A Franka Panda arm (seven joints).
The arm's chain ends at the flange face. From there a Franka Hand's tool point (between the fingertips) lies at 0.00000 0.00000 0.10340 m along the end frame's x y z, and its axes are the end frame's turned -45 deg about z.
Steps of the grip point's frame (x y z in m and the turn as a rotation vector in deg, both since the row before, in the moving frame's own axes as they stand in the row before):
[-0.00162 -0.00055 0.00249 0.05 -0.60 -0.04]
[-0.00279 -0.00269 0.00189 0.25 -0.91 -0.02]
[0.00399 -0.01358 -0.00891 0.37 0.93 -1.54]
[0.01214 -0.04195 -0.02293 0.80 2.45 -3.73]
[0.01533 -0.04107 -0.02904 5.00 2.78 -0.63]
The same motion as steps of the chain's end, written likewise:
[-0.00071 0.00005 0.00250 -0.39 -0.46 -0.04]
[-0.00239 -0.00077 0.00190 -0.47 -0.82 -0.02]
[-0.00747 -0.01076 -0.00889 0.92 0.40 -1.54]
[-0.02305 -0.03404 -0.02283 2.30 1.17 -3.73]
[-0.01532 -0.02999 -0.02853 5.50 -1.57 -0.63]

